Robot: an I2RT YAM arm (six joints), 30 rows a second.
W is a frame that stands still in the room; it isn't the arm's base.
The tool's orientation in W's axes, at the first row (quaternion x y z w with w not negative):
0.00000, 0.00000, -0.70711, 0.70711
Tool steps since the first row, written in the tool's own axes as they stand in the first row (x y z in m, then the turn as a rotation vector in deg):
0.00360, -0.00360, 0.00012, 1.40, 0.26, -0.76
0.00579, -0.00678, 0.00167, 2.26, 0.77, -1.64
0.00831, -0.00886, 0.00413, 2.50, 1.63, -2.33
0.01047, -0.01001, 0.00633, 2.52, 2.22, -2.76
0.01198, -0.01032, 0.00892, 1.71, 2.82, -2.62
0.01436, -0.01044, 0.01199, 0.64, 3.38, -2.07
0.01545, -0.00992, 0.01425, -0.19, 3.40, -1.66
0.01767, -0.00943, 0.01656, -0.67, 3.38, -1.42
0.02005, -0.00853, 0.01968, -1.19, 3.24, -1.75
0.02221, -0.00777, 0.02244, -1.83, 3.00, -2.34
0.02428, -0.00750, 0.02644, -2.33, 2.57, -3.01
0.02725, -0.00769, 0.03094, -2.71, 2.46, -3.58
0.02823, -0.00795, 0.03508, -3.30, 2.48, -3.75
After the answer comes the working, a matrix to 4 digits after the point.
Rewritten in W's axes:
-0.00360, -0.00360, 0.00012, 0.26, -1.40, -0.76
-0.00678, -0.00579, 0.00167, 0.77, -2.26, -1.64
-0.00886, -0.00831, 0.00413, 1.63, -2.50, -2.33
-0.01001, -0.01047, 0.00633, 2.22, -2.52, -2.76
-0.01032, -0.01198, 0.00892, 2.82, -1.71, -2.62
-0.01044, -0.01436, 0.01199, 3.38, -0.64, -2.07
-0.00992, -0.01545, 0.01425, 3.40, 0.19, -1.66
-0.00943, -0.01767, 0.01656, 3.38, 0.67, -1.42
-0.00853, -0.02005, 0.01968, 3.24, 1.19, -1.75
-0.00777, -0.02221, 0.02244, 3.00, 1.83, -2.34
-0.00750, -0.02428, 0.02644, 2.57, 2.33, -3.01
-0.00769, -0.02725, 0.03094, 2.46, 2.71, -3.58
-0.00795, -0.02823, 0.03508, 2.48, 3.30, -3.75

The tool's axes in the first row as the columns of a matrix, in W's axes (rounded; the answer above uses it unrounded):
0.0000, 1.0000, 0.0000
-1.0000, 0.0000, 0.0000
0.0000, 0.0000, 1.0000

